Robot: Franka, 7 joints.
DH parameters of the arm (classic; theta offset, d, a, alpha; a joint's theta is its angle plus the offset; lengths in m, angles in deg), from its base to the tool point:
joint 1: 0 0.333 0 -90
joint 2: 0 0 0 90
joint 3: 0 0.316 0.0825 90
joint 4: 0 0 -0.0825 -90
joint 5: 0 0.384 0 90
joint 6: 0 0 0.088 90
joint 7: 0 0.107 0 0
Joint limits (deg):
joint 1: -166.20..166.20
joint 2: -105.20..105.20
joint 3: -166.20..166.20
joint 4: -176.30..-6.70
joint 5: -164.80..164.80
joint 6: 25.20..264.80
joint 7: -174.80..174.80
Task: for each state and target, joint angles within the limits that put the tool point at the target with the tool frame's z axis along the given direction. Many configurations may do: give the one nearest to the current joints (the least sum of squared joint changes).
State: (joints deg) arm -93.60 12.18 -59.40 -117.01 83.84 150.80 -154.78
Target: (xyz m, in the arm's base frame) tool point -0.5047 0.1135 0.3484 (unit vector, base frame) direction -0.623 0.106 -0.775
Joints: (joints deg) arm -107.64 20.83 -79.35 -133.64 82.37 166.24 -154.78
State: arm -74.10 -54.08 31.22 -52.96 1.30 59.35 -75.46
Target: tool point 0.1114 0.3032 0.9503 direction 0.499 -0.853 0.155
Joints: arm -65.25 -73.91 23.95 -82.17 -5.00 107.29 -75.46
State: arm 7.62 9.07 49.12 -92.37 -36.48 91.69 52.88
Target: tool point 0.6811 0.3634 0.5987 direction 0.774 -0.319 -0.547
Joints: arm 17.55 40.97 27.97 -47.99 -69.59 111.79 52.88
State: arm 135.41 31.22 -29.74 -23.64 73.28 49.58 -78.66
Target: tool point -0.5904 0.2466 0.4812 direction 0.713 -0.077 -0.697
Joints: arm 165.48 65.29 -61.38 -6.71 34.27 25.85 -78.66
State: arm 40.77 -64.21 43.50 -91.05 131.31 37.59 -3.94
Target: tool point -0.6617 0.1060 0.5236 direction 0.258 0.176 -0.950
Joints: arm 15.71 -90.66 32.57 -57.49 105.24 38.23 -3.94
